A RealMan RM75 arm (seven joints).
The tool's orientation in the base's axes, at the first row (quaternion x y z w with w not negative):
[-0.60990, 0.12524, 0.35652, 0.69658]
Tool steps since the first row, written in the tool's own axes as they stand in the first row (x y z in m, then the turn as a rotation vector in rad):
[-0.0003, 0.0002, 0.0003, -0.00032, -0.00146, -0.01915]
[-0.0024, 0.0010, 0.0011, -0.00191, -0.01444, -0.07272]
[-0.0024, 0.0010, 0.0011, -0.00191, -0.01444, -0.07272]
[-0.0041, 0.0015, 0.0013, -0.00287, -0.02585, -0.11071]
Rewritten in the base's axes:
[-0.0004, 0.0002, 0.0001, 0.00571, -0.01809, -0.00300]
[-0.0027, 0.0002, 0.0009, 0.02695, -0.06897, -0.00419]
[-0.0027, 0.0002, 0.0009, 0.02695, -0.06897, -0.00419]
[-0.0042, -0.0002, 0.0016, 0.04357, -0.10499, -0.00347]

